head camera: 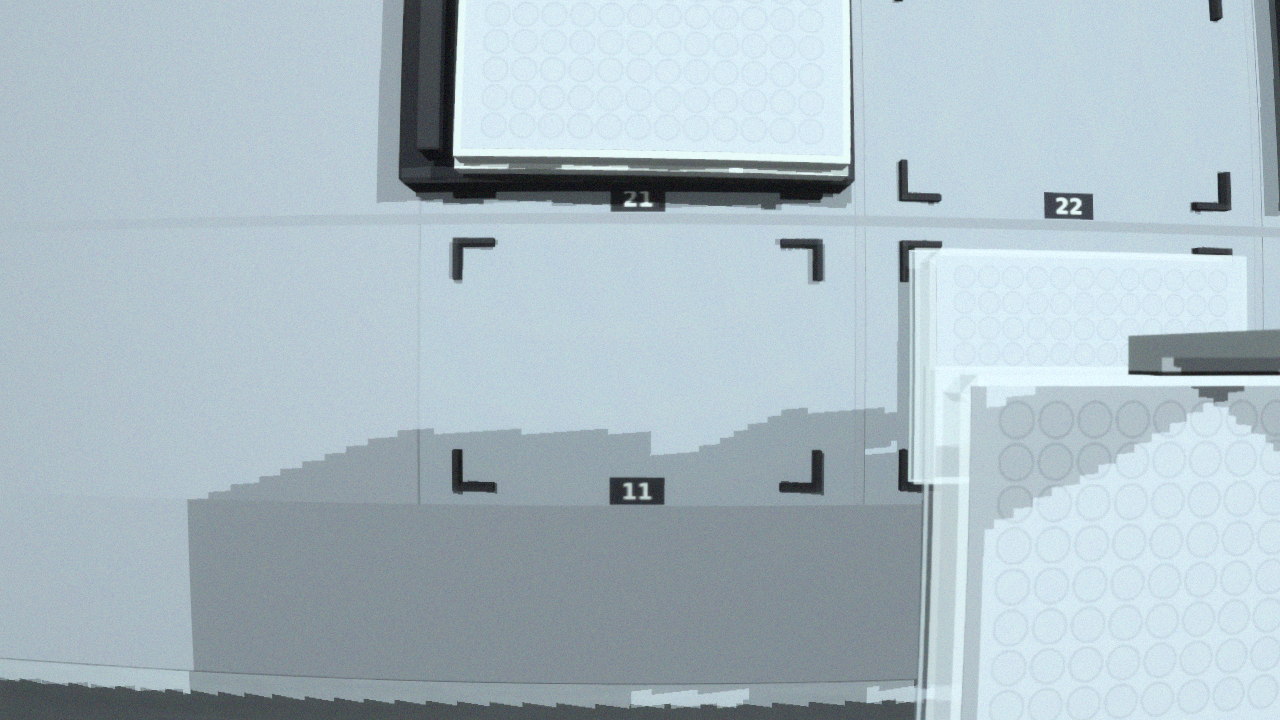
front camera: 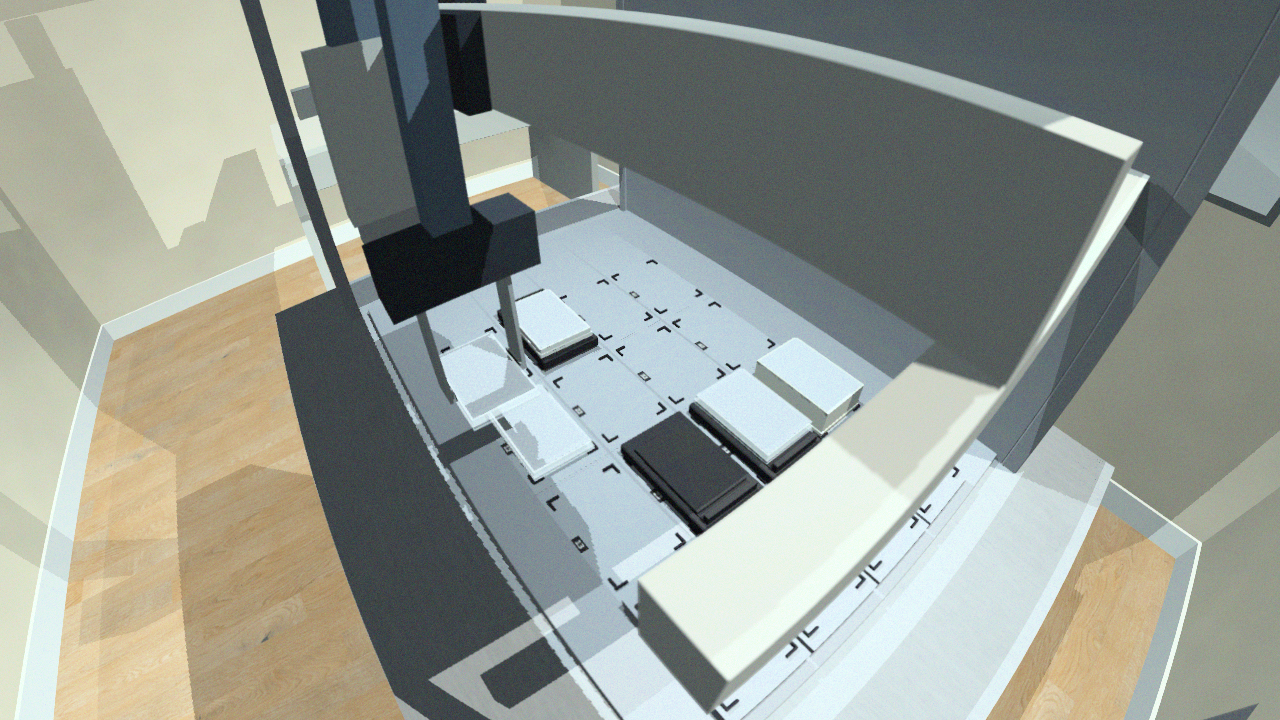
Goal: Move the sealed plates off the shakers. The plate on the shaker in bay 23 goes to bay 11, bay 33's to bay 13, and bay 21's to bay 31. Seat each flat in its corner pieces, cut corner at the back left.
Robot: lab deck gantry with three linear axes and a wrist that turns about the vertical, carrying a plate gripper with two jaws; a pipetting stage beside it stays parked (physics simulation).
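Frame: origin at the robot's base, x ahead, y left, z up, level; centimetres.
Where they show: gripper, fingertip midpoint: (head camera: 1193,550) (front camera: 483,376); robot's base, origin of the base link: (head camera: 462,481) (front camera: 443,351).
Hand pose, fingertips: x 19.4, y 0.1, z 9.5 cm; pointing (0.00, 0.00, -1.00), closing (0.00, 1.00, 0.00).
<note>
Each offset is from my fingertips to the top centre of the thing. "pt": to the spot under its first point.
My gripper (front camera: 486,383) is shut on a clear sealed plate {dy +0.0, dx +0.0, dz +0.7 cm} (front camera: 483,362) (head camera: 1127,555) and holds it above the deck. One jaw (head camera: 1203,351) shows at the plate's back edge. The plate overlaps the plate on bay 12 in the head view; its cut corner is at the back left. Bay 11 {pt dy +4.4, dx -13.0, dz -9.5 cm} (head camera: 636,358) has four corner pieces and bare deck between them. The bay 21 shaker {dy +15.0, dx -13.4, dz -6.4 cm} (front camera: 572,349) (head camera: 429,80) carries a sealed plate {dy +14.8, dx -12.5, dz -5.9 cm} (front camera: 550,320) (head camera: 653,80). The bay 23 shaker {dy +15.0, dx +20.2, dz -6.4 cm} (front camera: 689,465) bears no plate. The bay 33 shaker {pt dy +22.0, dx +27.0, dz -6.6 cm} (front camera: 778,467) carries a sealed plate {dy +25.9, dx +19.1, dz -5.9 cm} (front camera: 751,411). Bay 13 {pt dy +3.1, dx +17.6, dz -9.5 cm} (front camera: 595,514) has no plate.
Another clear plate {dy +4.2, dx +3.4, dz -8.1 cm} (front camera: 546,434) (head camera: 1074,304) sits on bay 12, right of bay 11. A tall white block {dy +36.3, dx +19.8, dz -5.3 cm} (front camera: 810,380) stands behind the bay 33 shaker. A long pale beam (front camera: 832,501) crosses the right side of the front view.
</note>
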